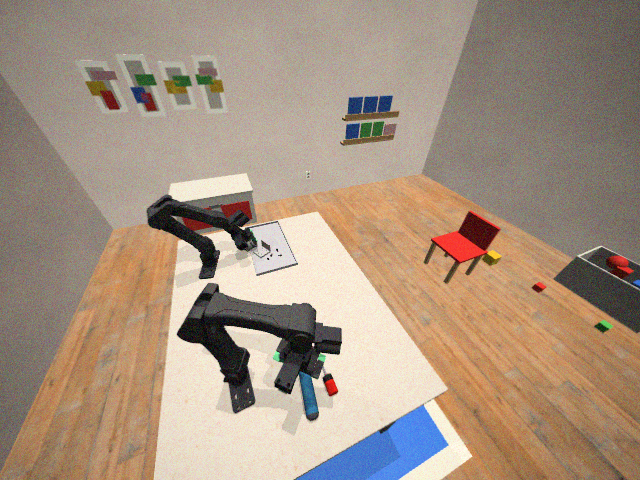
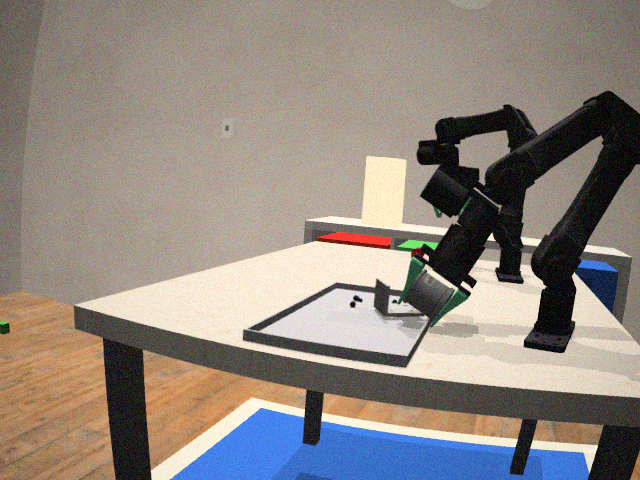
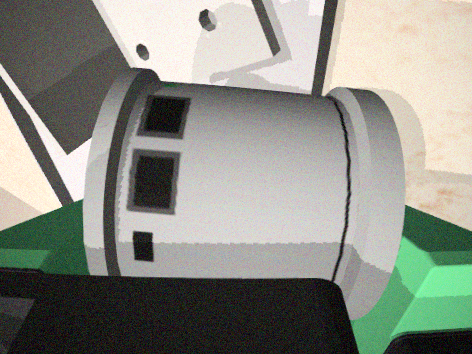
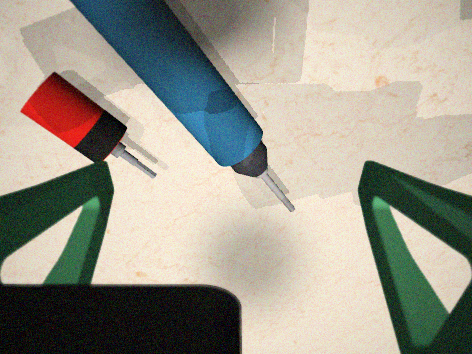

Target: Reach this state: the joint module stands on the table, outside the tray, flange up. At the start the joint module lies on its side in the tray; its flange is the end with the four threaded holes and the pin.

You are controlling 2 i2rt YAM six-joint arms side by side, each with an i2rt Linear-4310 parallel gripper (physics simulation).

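Places are measured from the left arm's base along level axes (x left, y back, z up), in millimetres.
Pixels of known places: left gripper, fingertip midpoint: (image 2: 414, 315); right gripper, fingertip midpoint: (image 2: 449, 218) (image 4: 235, 175); left arm's base at its link origin: (image 1: 210, 264) (image 2: 551, 335); right arm's base at its link origin: (image 1: 239, 377) (image 2: 508, 276).
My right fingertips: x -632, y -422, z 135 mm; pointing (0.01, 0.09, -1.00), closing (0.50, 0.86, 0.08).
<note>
For each thing: its top centre in the pictures, then the offset to it from my right fingertips. "spot": a spot on its surface instead.
- joint module at a spot on its surface: (image 3: 250, 175) spot: dx +686, dy +218, dz -70 mm
- tray at its top centre: (image 3: 89, 89) (image 2: 363, 310) (image 1: 268, 243) dx +744, dy +116, dz -119 mm
- tray with several small black parts, surface spot: (image 2: 356, 299) spot: dx +645, dy +52, dz -127 mm
- thick blue screwdriver at a spot on its surface: (image 4: 165, 80) spot: dx -22, dy -27, dz -95 mm
- short red screwdriver at its top centre: (image 4: 95, 149) (image 1: 328, 376) dx -7, dy -96, dz -101 mm
The joint module (image 2: 429, 290) (image 3: 250, 175) is a light grey cylinder with a wider rim at each end. My left gripper (image 2: 418, 312) (image 3: 242, 225) is shut on it across its two ends and holds it tilted, low over the tray's edge beside the grey bracket. Both end faces are hidden by the fingers, so the flange's holes and pin do not show. I cannot tell whether the module touches the tray (image 1: 281, 263) (image 2: 325, 354). My right gripper (image 1: 298, 357) (image 4: 235, 175) is open and empty above the table, over the screwdriver tips.
A grey L-shaped bracket (image 1: 265, 244) (image 2: 381, 297) (image 3: 55, 90) stands in the tray with several small black parts (image 2: 356, 299). A thick blue screwdriver (image 1: 308, 395) (image 4: 165, 80) and a short red screwdriver (image 1: 330, 384) (image 4: 65, 110) lie on the table by my right gripper.
</note>
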